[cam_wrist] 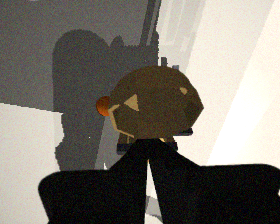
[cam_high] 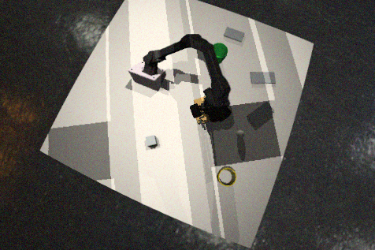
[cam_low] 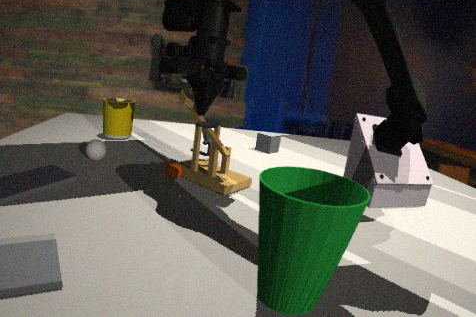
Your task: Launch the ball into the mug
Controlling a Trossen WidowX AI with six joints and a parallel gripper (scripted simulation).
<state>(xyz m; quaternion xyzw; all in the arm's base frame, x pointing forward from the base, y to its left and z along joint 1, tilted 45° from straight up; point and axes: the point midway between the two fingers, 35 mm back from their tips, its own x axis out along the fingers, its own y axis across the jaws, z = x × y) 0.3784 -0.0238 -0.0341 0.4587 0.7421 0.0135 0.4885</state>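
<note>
The wooden catapult lies 10 mm behind my gripper tip, 10 mm to the right of it and 40 mm below it. Also, from my gripper tip: orange ball 40 mm ahead, 40 mm to the left, 100 mm below; white ball 210 mm ahead, 10 mm to the right, 100 mm below; small grey cube 200 mm behind, 270 mm to the right, 90 mm below.
</note>
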